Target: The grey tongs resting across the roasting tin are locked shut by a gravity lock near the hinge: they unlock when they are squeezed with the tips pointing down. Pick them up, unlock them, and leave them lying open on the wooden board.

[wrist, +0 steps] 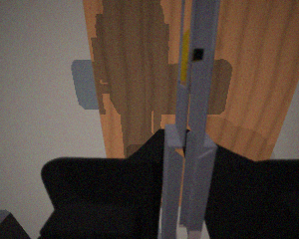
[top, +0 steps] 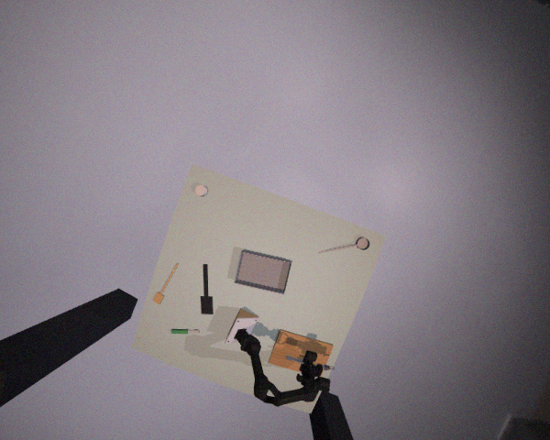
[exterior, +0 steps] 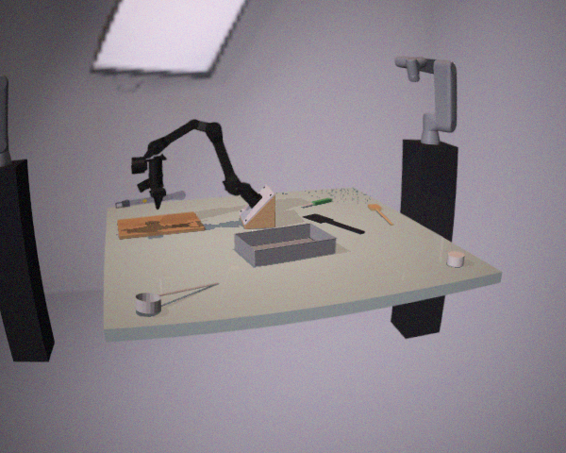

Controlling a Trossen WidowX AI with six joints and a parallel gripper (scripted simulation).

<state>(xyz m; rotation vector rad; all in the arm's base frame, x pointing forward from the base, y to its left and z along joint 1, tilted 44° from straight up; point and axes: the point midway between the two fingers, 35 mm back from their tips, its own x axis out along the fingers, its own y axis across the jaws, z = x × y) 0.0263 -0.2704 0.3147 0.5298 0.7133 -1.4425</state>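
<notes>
Right now the wooden board is 80 mm below my gripper tip and 30 mm behind it. Round my gripper tip: black spatula (710 mm to the left, 80 mm below, 70 mm ahead); green-handled tool (720 mm to the left, 220 mm behind, 80 mm below); roasting tin (450 mm to the left, 360 mm ahead, 60 mm below).
</notes>
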